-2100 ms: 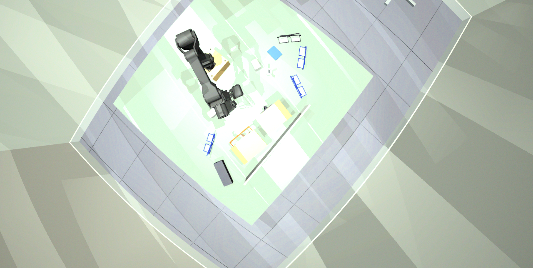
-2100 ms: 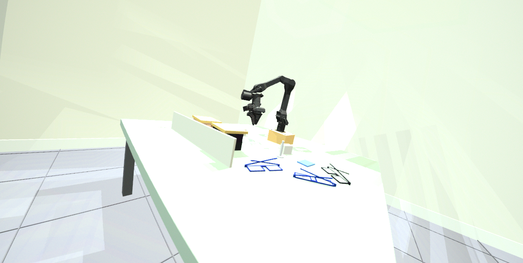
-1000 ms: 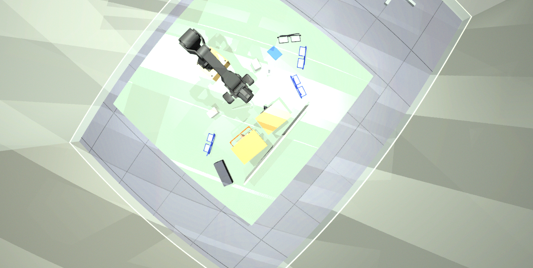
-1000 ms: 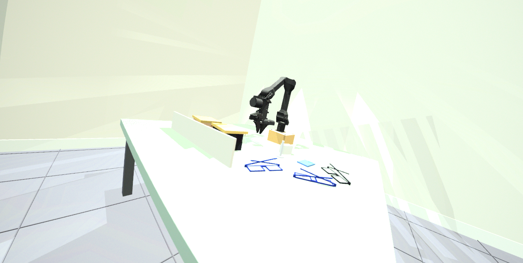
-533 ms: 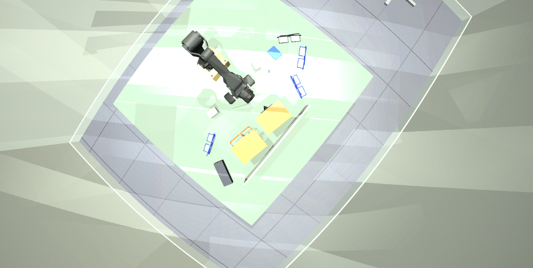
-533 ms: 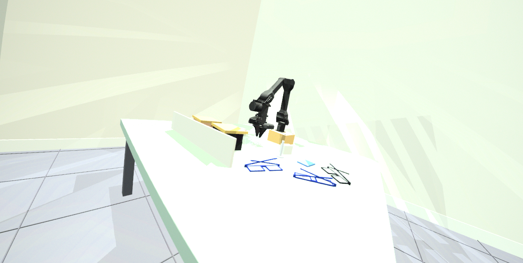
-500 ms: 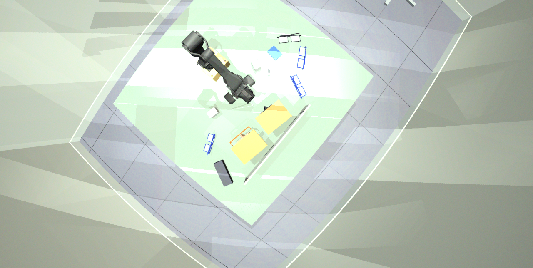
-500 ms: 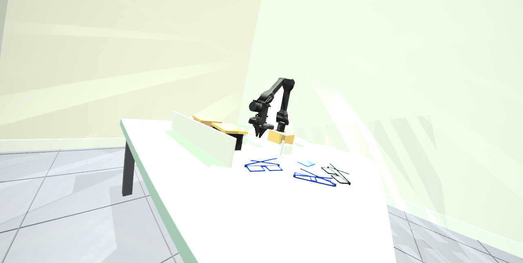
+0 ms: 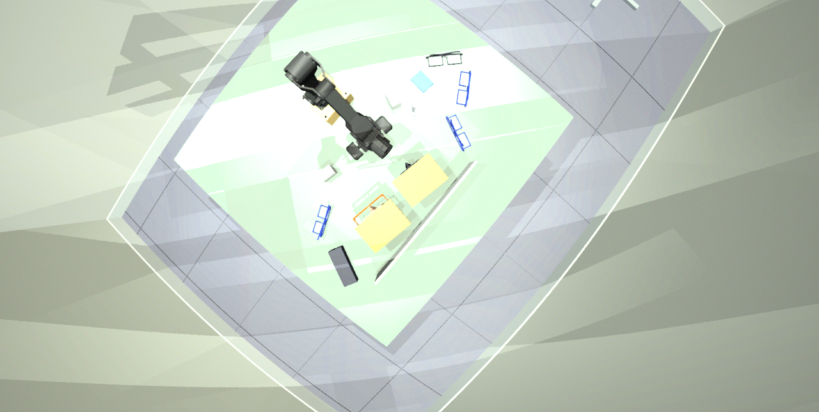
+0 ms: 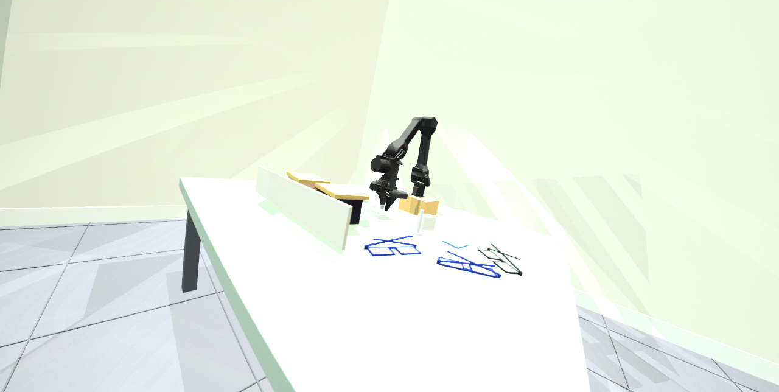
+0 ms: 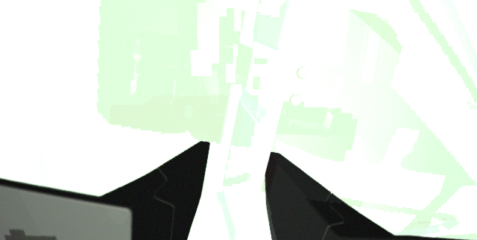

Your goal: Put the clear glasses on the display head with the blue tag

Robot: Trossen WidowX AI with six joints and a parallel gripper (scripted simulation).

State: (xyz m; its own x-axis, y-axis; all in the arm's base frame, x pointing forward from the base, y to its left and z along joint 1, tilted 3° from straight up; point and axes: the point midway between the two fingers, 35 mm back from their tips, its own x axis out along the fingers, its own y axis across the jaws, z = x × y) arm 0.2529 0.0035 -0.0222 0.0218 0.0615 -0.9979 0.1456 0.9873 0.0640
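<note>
Now: gripper tip 33 cm to the right of the blue tag, 2 cm above it and 1 cm past it. From my gripper tip the other things lie so: long panel 36 cm ahead, 11 cm to the right, 3 cm above; black display head 22 cm ahead, 3 cm above; small post 20 cm to the left, 5 cm ahead.
</note>
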